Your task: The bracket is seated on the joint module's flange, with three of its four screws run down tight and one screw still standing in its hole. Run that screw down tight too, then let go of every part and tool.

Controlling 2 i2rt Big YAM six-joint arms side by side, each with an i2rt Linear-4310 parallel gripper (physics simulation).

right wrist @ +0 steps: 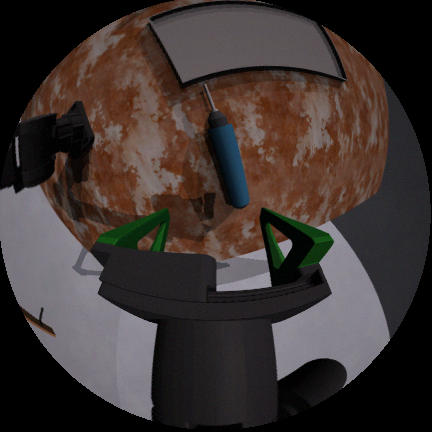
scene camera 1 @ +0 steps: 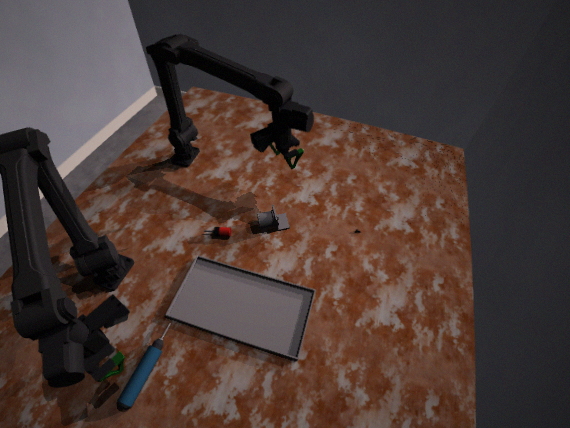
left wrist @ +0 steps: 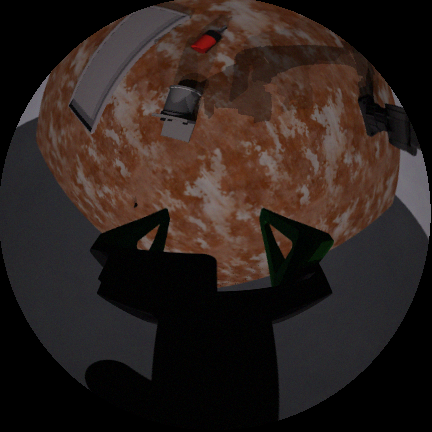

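Observation:
The joint module, a grey cylinder, lies on its side on the table. The bracket, a pale angled plate, is at its flange end. Its screws are too small and dark to tell apart. A blue-handled screwdriver lies on the table, its thin shaft pointing at the tray. My right gripper is open and empty, above the table near the handle's end. My left gripper is open and empty, raised behind the joint module in the scene view.
A shallow grey tray lies between the screwdriver and the module. A red and black object with thin prongs lies left of the module in the scene view. A tiny dark piece lies farther right there.

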